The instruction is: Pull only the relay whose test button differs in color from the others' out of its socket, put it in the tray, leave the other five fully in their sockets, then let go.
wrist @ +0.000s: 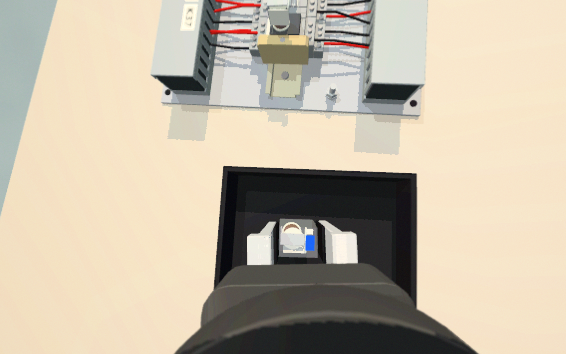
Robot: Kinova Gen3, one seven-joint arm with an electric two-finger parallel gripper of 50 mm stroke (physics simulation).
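Frame: origin at the arm's base, x ahead, y left, z up, level; centimetres.
Seen in the pictures: gripper, between the fingertips: (297, 235).
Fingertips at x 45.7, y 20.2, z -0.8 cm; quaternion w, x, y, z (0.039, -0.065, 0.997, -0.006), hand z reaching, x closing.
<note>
A point is followed by its place in that frame.
The relay with the blue test button (298, 239) {x 45.6, y 20.2, z 0.3 cm} is between the two pale fingers of my gripper (297, 235) {x 45.7, y 20.2, z -0.8 cm}, which is shut on it. The relay is seen from above, upright, with its blue button on the right side of its top. It is over the inside of the black tray (320, 171) {x 44.4, y 14.9, z -2.7 cm}; its lower end is hidden, so I cannot tell whether it touches the tray floor. At the top of the view, part of the socket row (255, 44) {x 51.8, y 2.6, z -4.2 cm} shows, with part of another relay (279, 17) {x 49.0, y 2.7, z -0.7 cm} in it. The other relays are cut off by the view's edge.
The mounting plate (240, 95) {x 53.3, y 7.2, z -5.9 cm} lies beyond the tray. It carries a left wire duct (175, 50) {x 58.6, y 5.0, z -1.9 cm} labelled K37, a right wire duct (397, 45) {x 39.1, y 3.9, z -1.9 cm}, a tan end block (283, 51) {x 48.8, y 4.0, z -3.2 cm}, a rail end (285, 86) {x 48.6, y 6.0, z -5.8 cm} and a small bolt (332, 91) {x 43.9, y 6.8, z -4.8 cm}. Red and black wires run to the sockets.
</note>
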